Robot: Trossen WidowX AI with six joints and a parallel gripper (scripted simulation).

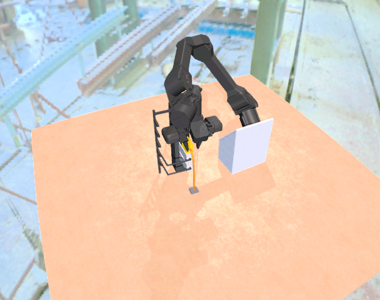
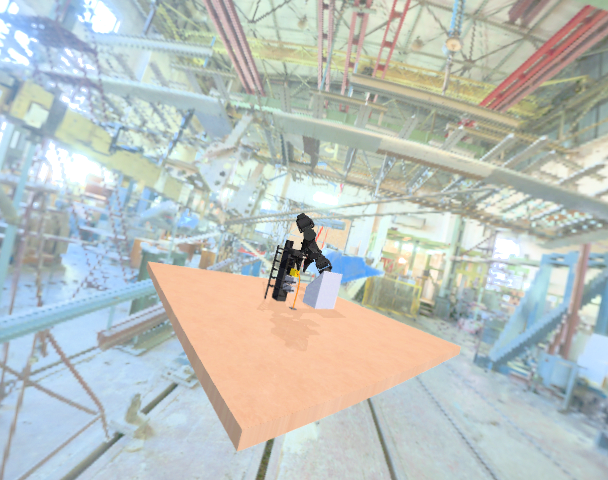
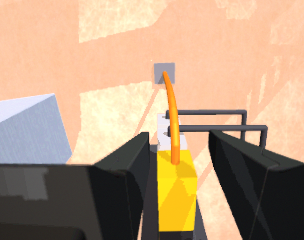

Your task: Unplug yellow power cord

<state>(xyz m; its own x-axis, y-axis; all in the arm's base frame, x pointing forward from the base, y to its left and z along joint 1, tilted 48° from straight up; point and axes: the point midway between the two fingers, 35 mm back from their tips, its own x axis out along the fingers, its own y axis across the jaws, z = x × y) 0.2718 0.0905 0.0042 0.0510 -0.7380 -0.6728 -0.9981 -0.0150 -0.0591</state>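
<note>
The yellow plug is 70 mm to the right of my gripper tip and 10 mm below it.
</note>
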